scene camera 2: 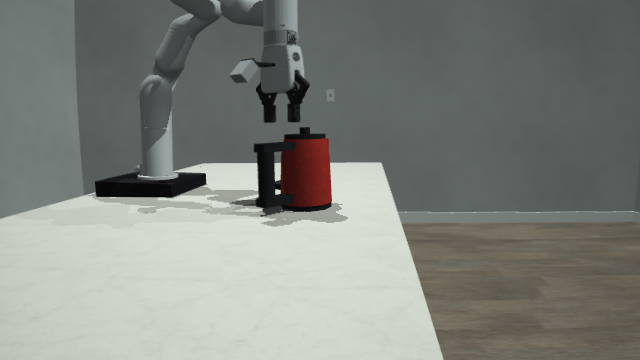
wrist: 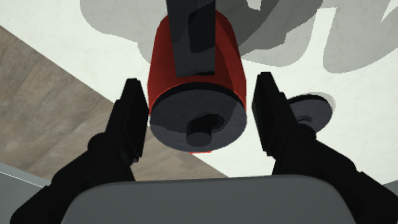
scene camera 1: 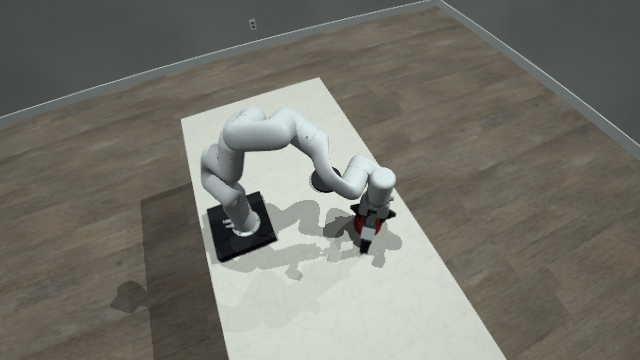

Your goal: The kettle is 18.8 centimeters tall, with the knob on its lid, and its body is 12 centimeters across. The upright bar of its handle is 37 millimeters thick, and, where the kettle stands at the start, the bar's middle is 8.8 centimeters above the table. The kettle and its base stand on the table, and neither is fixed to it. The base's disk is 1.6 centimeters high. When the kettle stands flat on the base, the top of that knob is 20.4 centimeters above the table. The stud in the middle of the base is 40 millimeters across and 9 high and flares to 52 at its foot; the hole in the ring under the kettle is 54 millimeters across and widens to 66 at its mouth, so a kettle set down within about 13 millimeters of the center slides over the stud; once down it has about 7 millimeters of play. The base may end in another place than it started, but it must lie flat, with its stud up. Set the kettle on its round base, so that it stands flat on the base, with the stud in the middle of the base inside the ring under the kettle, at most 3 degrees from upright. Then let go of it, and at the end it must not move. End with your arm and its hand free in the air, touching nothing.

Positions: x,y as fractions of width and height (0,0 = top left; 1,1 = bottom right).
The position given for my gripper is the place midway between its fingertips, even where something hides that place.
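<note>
What I see here is my gripper (scene camera 2: 0.44,0.34), and the wrist view shows it as well (wrist: 0.50,0.41).
</note>
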